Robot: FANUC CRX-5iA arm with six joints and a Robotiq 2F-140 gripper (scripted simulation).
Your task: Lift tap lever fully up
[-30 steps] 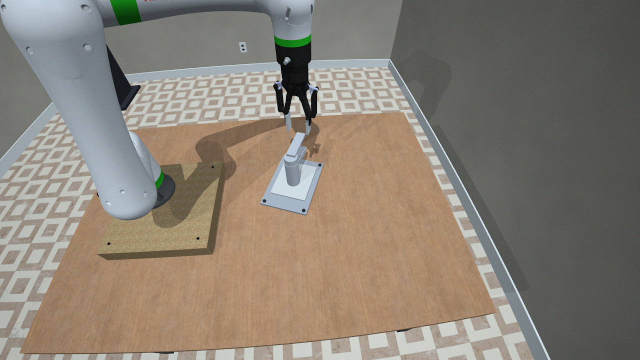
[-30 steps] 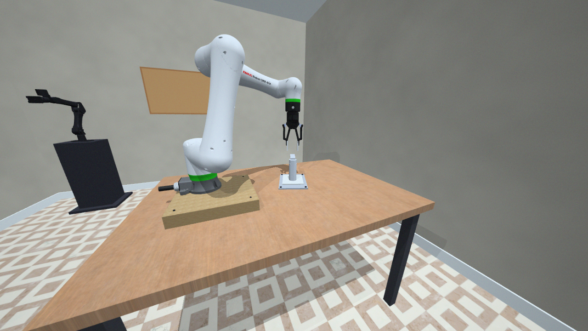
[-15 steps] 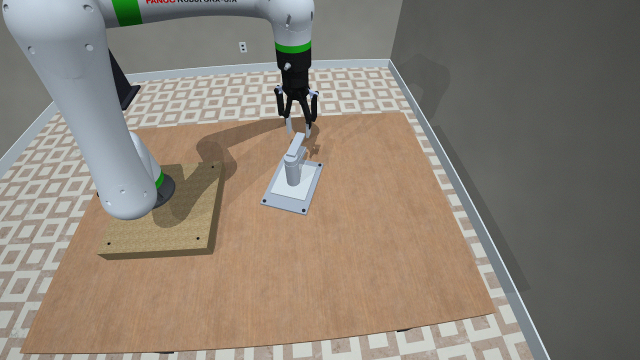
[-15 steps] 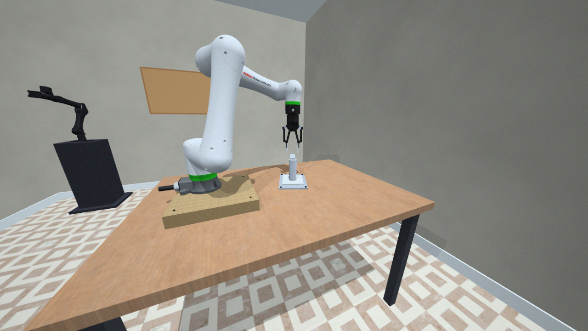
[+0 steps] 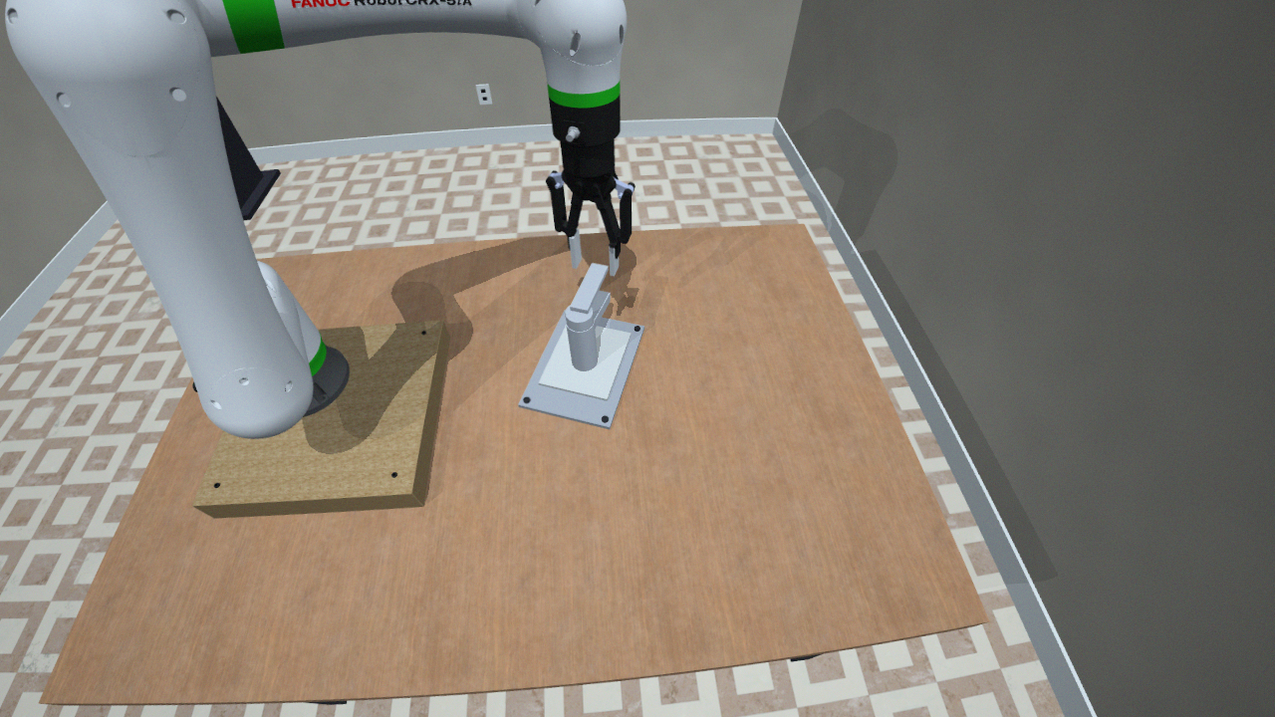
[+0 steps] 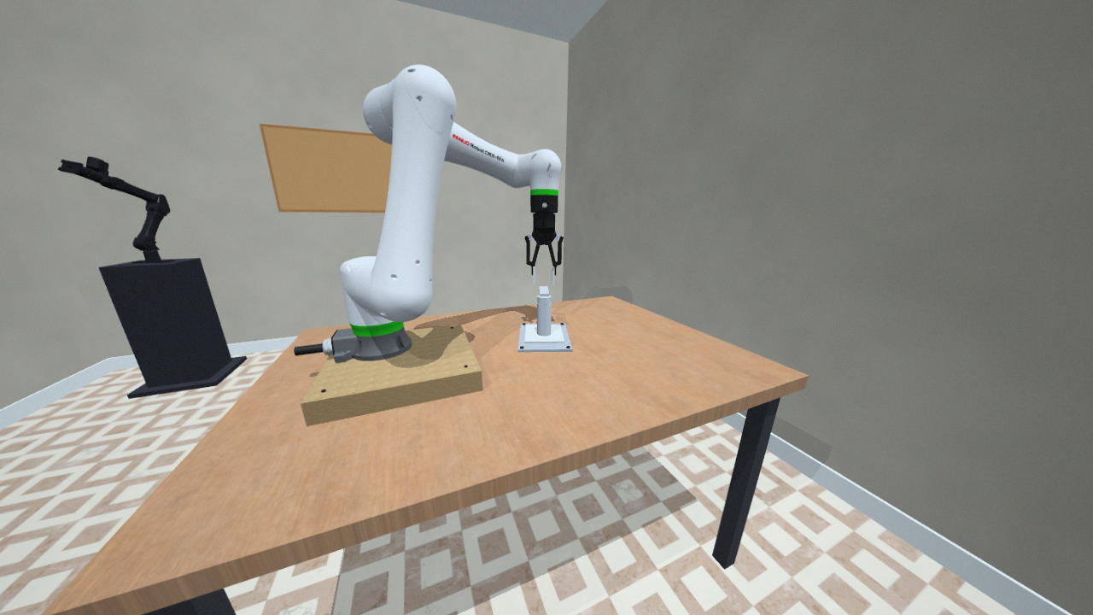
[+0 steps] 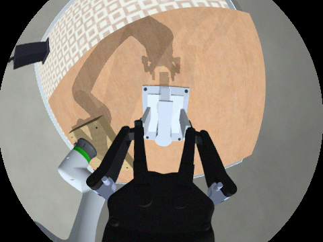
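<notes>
Now: hand 5 cm above the lever, 3 cm to the left of it and 1 cm past it. The rest, counted from my hand: tap 10 cm below, 6 cm to the right, 2 cm behind.
</notes>
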